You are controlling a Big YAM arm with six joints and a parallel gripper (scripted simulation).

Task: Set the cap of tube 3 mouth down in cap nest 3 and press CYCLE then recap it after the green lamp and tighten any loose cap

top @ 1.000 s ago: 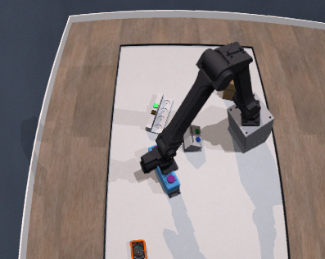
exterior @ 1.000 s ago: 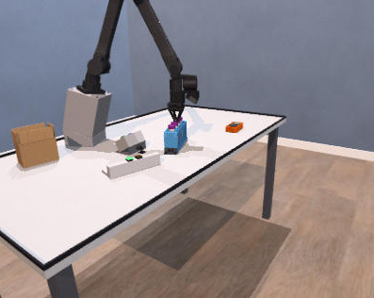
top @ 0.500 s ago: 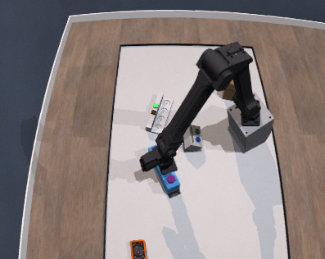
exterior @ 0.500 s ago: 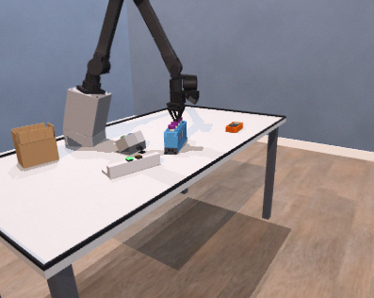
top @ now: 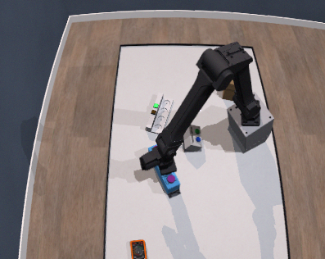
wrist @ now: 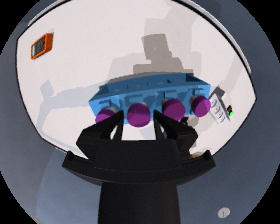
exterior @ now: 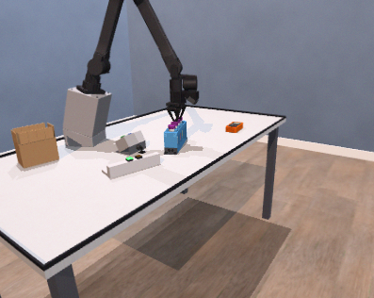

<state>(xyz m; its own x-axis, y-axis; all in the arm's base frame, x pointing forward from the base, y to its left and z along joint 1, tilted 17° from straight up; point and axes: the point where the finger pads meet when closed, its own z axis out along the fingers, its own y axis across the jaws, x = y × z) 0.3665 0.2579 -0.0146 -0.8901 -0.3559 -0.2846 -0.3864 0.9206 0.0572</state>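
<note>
My gripper is now 12 cm past the green key, 23 cm to the left of it and 5 cm above it. The rest, counted from my hand: cardboard box (30 cm behind, 57 cm to the right, 5 cm below); then grey key housing (11 cm behind, 21 cm to the right, 6 cm below); then blue key (13 cm behind, 19 cm to the right, 5 cm below).
</note>
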